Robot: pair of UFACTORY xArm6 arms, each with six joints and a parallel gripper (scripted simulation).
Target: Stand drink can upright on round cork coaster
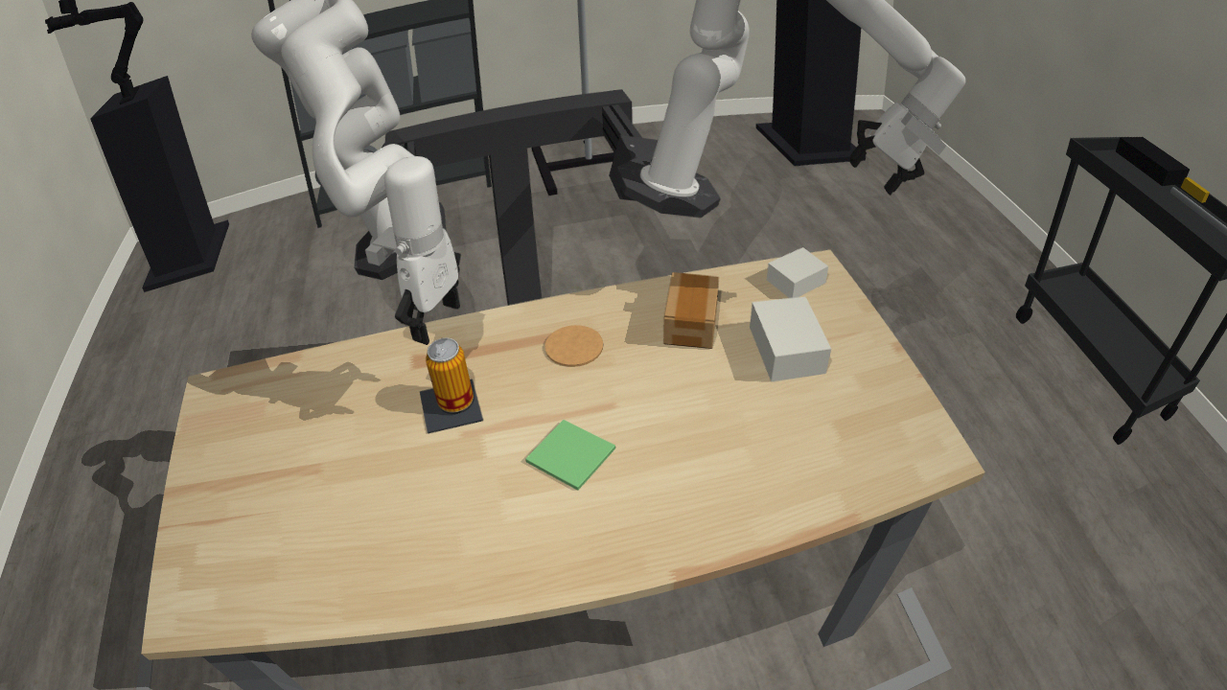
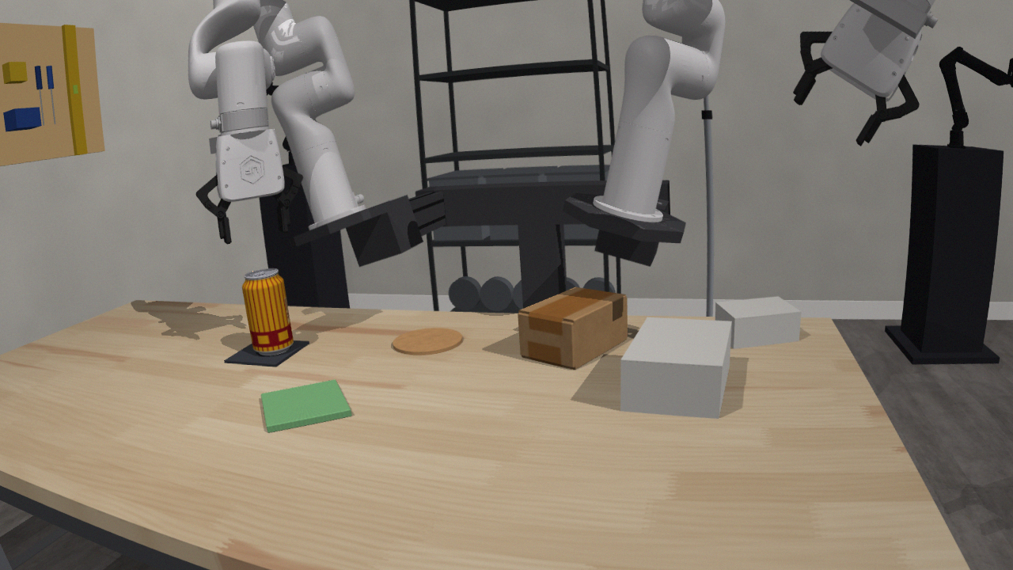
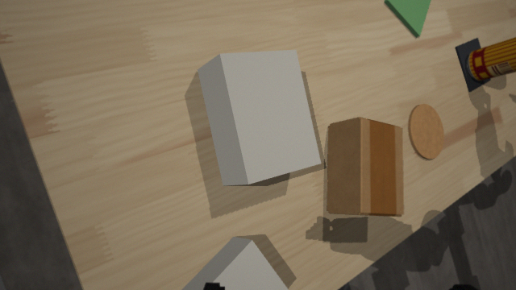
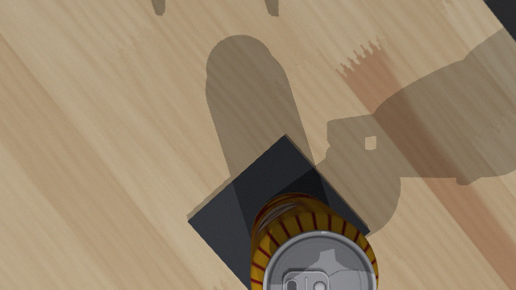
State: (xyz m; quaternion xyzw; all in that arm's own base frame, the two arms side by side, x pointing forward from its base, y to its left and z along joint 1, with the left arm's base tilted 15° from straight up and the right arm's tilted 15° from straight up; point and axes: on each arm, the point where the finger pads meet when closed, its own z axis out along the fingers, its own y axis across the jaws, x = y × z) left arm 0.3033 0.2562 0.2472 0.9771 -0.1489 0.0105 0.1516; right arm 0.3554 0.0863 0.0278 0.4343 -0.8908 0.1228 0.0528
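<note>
My right gripper is now 130 mm above the drink can. The rest, counted from my right hand: round cork coaster: 80 mm behind, 230 mm to the left, 190 mm below; then green square pad: 170 mm ahead, 170 mm to the left, 190 mm below; then dark square coaster: 10 mm to the right, 190 mm below.
</note>
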